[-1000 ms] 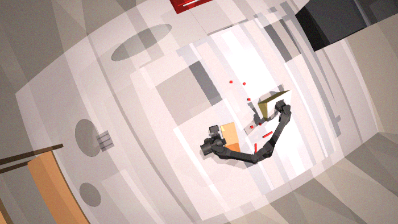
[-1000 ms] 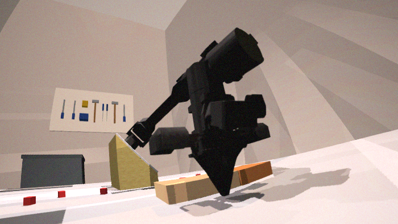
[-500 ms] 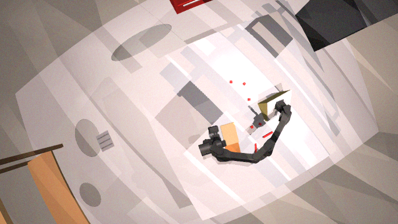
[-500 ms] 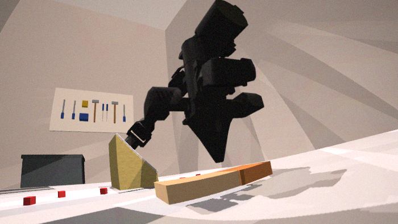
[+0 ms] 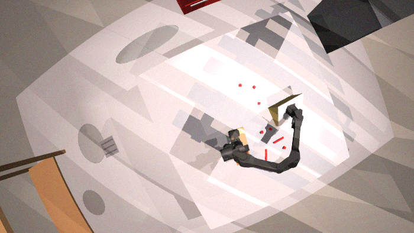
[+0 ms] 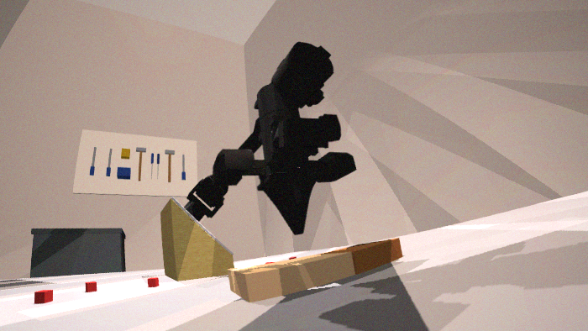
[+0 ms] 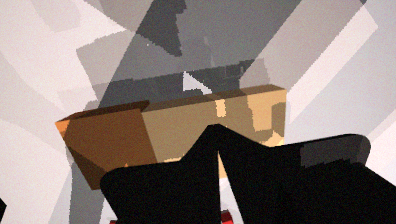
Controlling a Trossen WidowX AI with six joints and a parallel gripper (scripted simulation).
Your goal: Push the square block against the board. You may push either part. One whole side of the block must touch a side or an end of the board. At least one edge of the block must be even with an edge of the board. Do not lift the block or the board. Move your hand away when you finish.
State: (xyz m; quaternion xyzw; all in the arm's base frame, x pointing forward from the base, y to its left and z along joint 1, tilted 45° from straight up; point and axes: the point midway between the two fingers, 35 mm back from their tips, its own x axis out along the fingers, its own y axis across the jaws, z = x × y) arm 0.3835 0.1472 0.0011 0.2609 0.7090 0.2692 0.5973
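My gripper tip is now 40 mm past the light wooden board and 50 mm above it. Also, from my gripper tip: darker orange square block: 30 mm behind, 120 mm to the left, 50 mm below.
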